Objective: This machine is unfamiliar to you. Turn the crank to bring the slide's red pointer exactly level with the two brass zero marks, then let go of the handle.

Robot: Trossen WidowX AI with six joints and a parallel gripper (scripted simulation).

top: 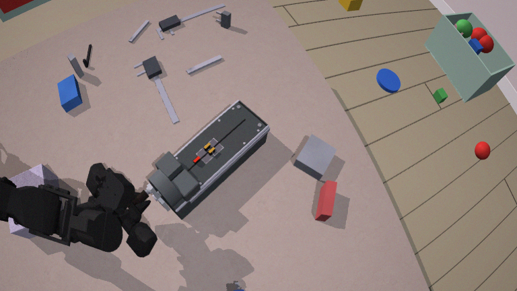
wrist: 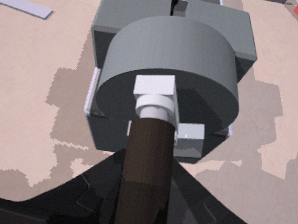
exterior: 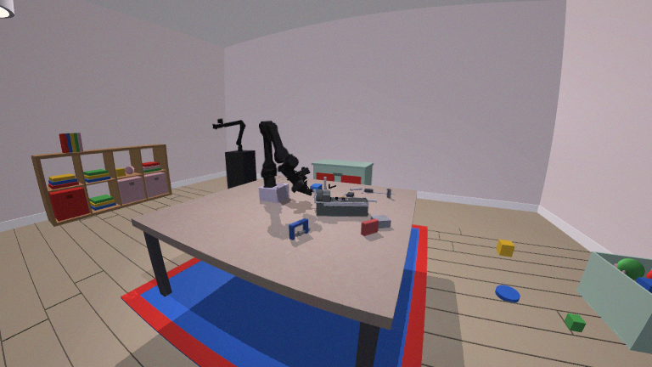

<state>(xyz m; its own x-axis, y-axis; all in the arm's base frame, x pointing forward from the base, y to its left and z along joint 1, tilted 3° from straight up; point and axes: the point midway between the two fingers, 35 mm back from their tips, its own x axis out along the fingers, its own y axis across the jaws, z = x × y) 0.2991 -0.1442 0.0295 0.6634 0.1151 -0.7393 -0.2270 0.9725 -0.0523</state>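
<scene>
My gripper tip is now 2 cm below the dark brown crank handle and 2 cm past it. Also, from my gripper tip: red pointer (13 cm ahead, 2 cm to the left, 1 cm below); red block (32 cm ahead, 17 cm to the right, 7 cm below); grey block (36 cm ahead, 8 cm below, 7 cm to the right).
</scene>
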